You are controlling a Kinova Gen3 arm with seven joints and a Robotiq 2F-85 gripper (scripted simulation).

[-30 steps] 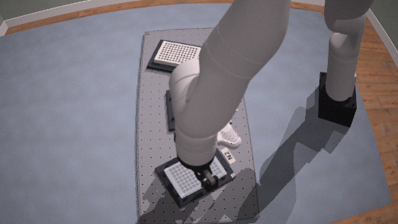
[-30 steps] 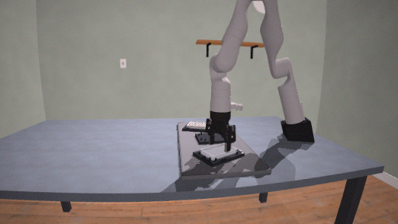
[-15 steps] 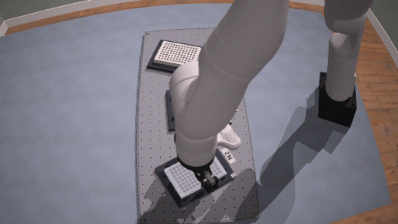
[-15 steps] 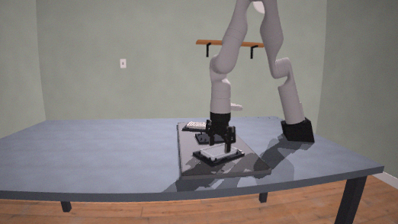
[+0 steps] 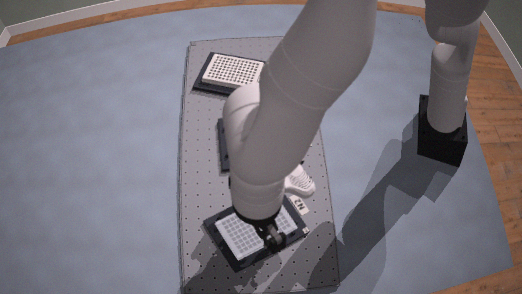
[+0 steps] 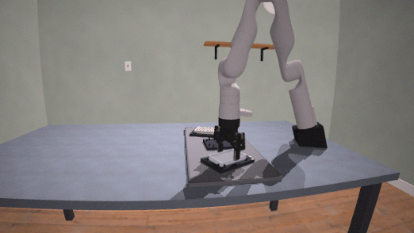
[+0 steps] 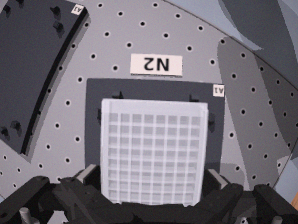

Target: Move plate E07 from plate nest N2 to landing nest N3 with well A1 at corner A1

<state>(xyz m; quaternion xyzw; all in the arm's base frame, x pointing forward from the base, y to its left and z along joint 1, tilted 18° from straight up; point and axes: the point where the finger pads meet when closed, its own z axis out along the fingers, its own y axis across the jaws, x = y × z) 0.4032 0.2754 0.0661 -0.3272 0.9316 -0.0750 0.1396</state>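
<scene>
Now: the plate 1 cm below my hand. Round my hand: A1 corner tag: 7 cm behind, 15 cm to the right, 2 cm below; then N2 label: 8 cm behind, 6 cm to the right, 3 cm below; then plate nest N2: 2 cm below.
</scene>
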